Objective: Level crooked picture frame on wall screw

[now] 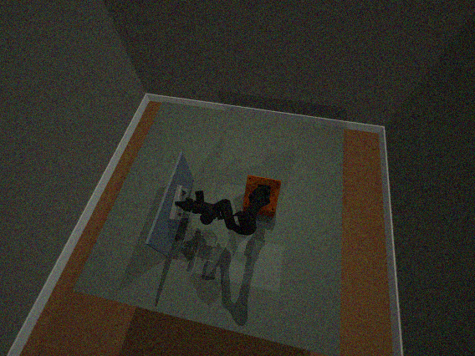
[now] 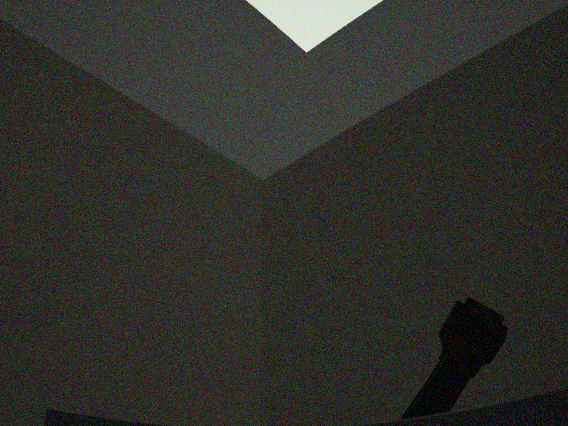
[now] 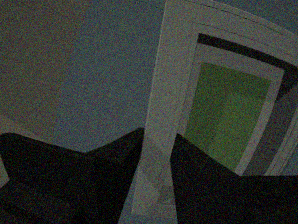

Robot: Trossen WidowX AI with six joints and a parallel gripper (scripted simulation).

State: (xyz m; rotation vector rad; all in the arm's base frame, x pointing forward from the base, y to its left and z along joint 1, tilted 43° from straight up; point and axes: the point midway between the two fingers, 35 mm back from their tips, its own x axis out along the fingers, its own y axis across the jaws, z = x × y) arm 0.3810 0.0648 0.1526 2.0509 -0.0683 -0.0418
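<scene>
Now: gripper tip 5 cm above the picture frame, 2 cm to the left of it and 1 cm short of it. Also, from my gripper tip: wall panel: 6 cm below, 2 cm ahead, 1 cm to the right.
</scene>
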